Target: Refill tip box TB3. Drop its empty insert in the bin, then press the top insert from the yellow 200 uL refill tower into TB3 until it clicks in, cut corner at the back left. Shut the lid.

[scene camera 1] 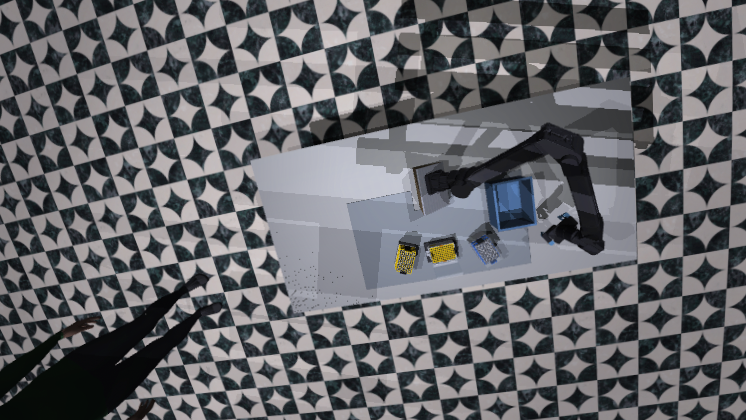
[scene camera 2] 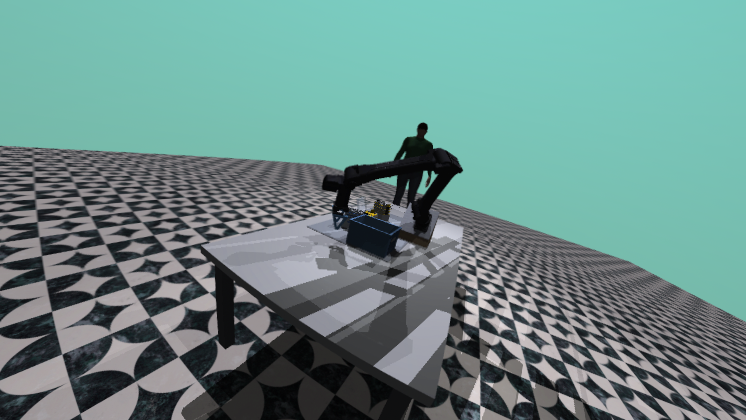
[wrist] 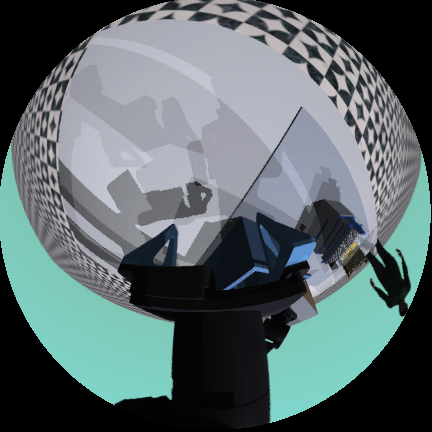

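Observation:
My gripper (scene camera 1: 554,228) (scene camera 2: 338,223) (wrist: 214,222) is open and empty. In the overhead view it hangs over the table just right of the blue bin (scene camera 1: 511,203) (scene camera 2: 371,235) (wrist: 241,250). Three tip items stand in a row on the grey mat (scene camera 1: 375,219). They are a tall yellow refill tower (scene camera 1: 405,257), a yellow tip box (scene camera 1: 440,252) (wrist: 354,259) with its lid open, and a blue tip box (scene camera 1: 485,249) (wrist: 338,238) with its lid open. The gripper is well apart from all three. No labels can be read, so I cannot tell which box is TB3.
The arm's base stands on a plate (scene camera 1: 425,201) behind the mat, left of the bin. The grey table (scene camera 1: 312,182) (scene camera 2: 291,261) ends close to the gripper's right. A person (scene camera 2: 415,157) (scene camera 1: 104,355) stands on the floor beyond the table.

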